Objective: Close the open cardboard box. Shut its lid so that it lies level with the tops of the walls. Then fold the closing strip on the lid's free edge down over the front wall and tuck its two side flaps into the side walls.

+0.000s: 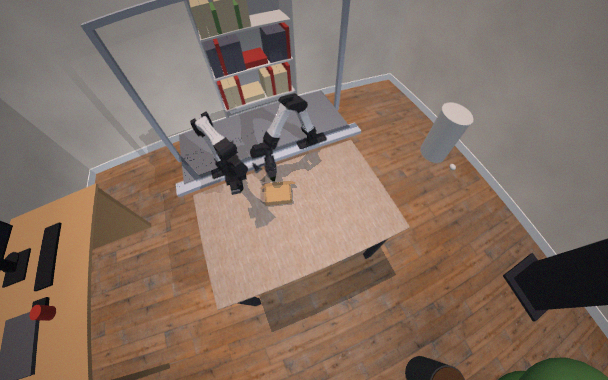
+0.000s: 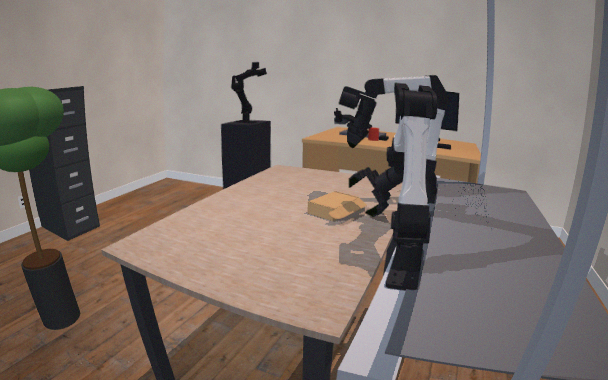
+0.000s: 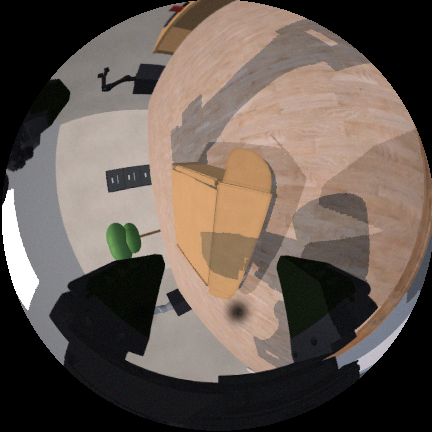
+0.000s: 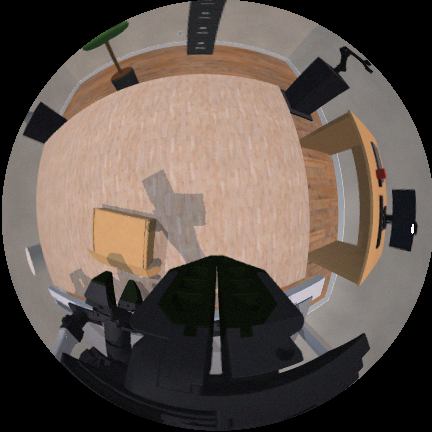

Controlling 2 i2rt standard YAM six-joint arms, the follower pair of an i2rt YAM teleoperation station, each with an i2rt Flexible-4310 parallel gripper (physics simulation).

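Seen in the pictures: left gripper, between the fingertips: [image 1: 273, 180] [image 2: 357, 199] [image 3: 220, 262] [image 4: 121, 275]; right gripper, between the fingertips: [image 2: 351, 147] [image 4: 216, 260]; left arm's base, origin of its link: [image 1: 311, 141] [image 2: 405, 267] [image 4: 83, 312]; right arm's base, origin of its link: [image 1: 226, 170] [image 2: 427, 195].
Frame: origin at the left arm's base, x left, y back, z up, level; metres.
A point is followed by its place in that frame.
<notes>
The cardboard box's lid [image 1: 278, 194] @(x -0.354, y -0.293, z 0.019 m) [image 2: 330, 198] @(x -0.349, y -0.295, z 0.022 m) [image 3: 192, 215] @(x -0.373, y -0.261, z 0.019 m) [image 4: 122, 232] @(x -0.376, y -0.292, z 0.019 m) lies shut, about level with the wall tops. Its closing strip [image 2: 345, 208] @(x -0.306, y -0.231, z 0.010 m) [image 3: 243, 212] @(x -0.381, y -0.197, z 0.007 m) slants outward and down on the side toward the arms; the front wall is hidden beneath it. One rounded side flap [image 3: 250, 167] @(x -0.414, y -0.193, z 0.000 m) [image 4: 153, 270] @(x -0.416, y -0.197, z 0.003 m) sticks out at the strip's end, and the other flap [image 3: 222, 291] @(x -0.264, y -0.237, z 0.007 m) shows at the opposite end. My left gripper [image 2: 362, 196] @(x -0.346, y -0.201, z 0.030 m) [image 3: 220, 262] @(x -0.346, y -0.201, z 0.030 m) [image 4: 121, 275] @(x -0.346, y -0.201, z 0.030 m) is open and empty, just off the strip side. My right gripper [image 2: 353, 144] @(x -0.546, y -0.276, z 0.162 m) [image 4: 216, 260] @(x -0.546, y -0.276, z 0.162 m) is shut, empty and higher up.
The box stands on the wooden table [image 1: 320, 225] @(x -0.217, y -0.549, z -0.022 m) [image 2: 240, 245] @(x -0.002, y -0.436, z -0.022 m) [image 4: 225, 150] @(x -0.617, y -0.439, z -0.022 m), near the edge by the arms. A pale rail [image 1: 345, 131] @(x 0.252, y -0.019, z 0.000 m) runs along that edge. A desk [image 1: 70, 210] [image 4: 360, 250] stands apart, beyond the right arm's side.
</notes>
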